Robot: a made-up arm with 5 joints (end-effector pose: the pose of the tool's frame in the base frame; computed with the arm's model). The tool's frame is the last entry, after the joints. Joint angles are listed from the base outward.
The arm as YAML. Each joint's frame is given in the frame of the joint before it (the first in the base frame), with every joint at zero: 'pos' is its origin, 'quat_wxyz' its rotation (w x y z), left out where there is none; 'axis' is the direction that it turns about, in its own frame. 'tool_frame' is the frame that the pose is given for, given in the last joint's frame.
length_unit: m
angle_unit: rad
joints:
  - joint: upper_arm
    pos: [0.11, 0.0, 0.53]
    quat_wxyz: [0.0, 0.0, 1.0, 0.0]
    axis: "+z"
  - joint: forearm
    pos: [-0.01, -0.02, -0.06]
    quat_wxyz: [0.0, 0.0, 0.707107, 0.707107]
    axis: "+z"
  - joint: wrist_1
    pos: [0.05, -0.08, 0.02]
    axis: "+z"
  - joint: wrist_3
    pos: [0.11, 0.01, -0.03]
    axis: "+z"
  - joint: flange
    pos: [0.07, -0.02, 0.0]
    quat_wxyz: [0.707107, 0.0, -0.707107, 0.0]
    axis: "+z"
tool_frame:
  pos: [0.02, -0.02, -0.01]
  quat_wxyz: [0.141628, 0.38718, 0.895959, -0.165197]
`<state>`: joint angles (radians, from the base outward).
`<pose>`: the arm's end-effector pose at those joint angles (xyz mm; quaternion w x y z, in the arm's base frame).
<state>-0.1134 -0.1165 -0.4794 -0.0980 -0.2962</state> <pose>290.5 3.7 814.5 0.9616 -0.0622 0.2083 -0.1673</pose>
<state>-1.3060 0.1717 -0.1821 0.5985 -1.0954</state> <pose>219.4 255.9 646.1 0.5049 -0.3012 0.7325 0.3432</pose>
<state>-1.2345 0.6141 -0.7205 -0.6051 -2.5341</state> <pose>249.8 224.7 691.9 0.1245 0.2923 0.4668 0.8253</pose>
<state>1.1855 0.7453 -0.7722 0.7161 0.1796</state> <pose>215.0 -276.8 584.8 0.3682 0.0576 0.7995 -0.4711</pose>
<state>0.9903 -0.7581 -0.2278 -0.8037 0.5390</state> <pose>117.0 -15.4 840.9 0.3806 -0.1212 -0.2724 -0.8754</pose>
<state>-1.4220 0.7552 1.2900 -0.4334 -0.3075</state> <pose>139.2 80.4 438.9 0.1752 -0.7886 0.5823 0.0912</pose>
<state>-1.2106 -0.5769 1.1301 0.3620 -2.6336</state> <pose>218.2 125.0 562.1 0.1535 0.3667 0.9021 0.1681</pose>
